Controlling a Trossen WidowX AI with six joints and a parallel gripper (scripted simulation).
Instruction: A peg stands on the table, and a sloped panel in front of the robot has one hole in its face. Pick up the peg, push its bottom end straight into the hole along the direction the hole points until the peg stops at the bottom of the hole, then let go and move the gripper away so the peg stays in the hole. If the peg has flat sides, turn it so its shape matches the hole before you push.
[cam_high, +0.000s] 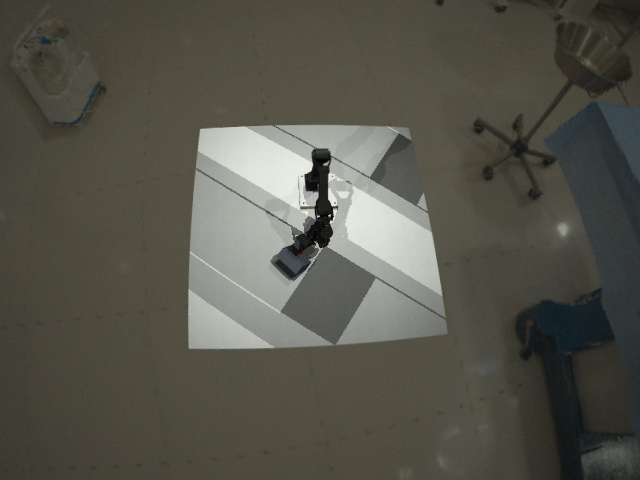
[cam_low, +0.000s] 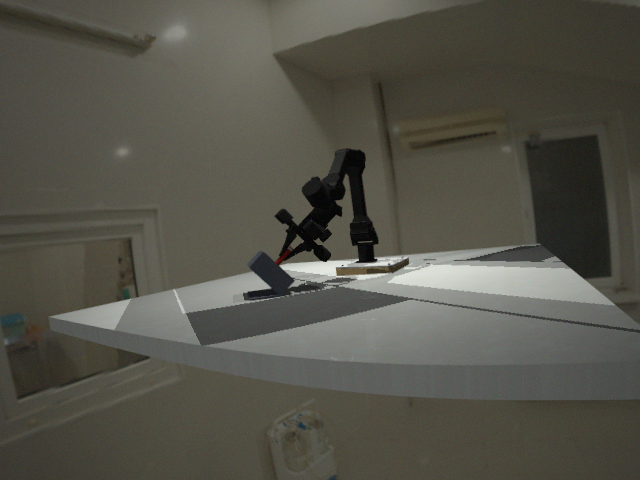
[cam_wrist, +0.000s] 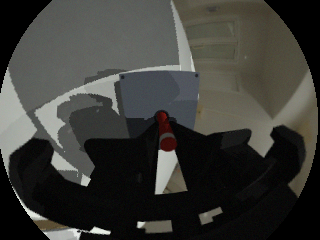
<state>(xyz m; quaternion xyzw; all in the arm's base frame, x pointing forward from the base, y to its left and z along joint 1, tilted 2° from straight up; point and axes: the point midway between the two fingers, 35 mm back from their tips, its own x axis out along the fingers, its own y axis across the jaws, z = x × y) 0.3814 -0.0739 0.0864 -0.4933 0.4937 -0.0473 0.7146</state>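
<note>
My gripper tip is 3 cm to the left of the sloped panel, 3 cm short of it and 3 cm above it. Also, from my gripper tip: red peg (1 cm to the left, 1 cm behind, 1 cm above).
</note>
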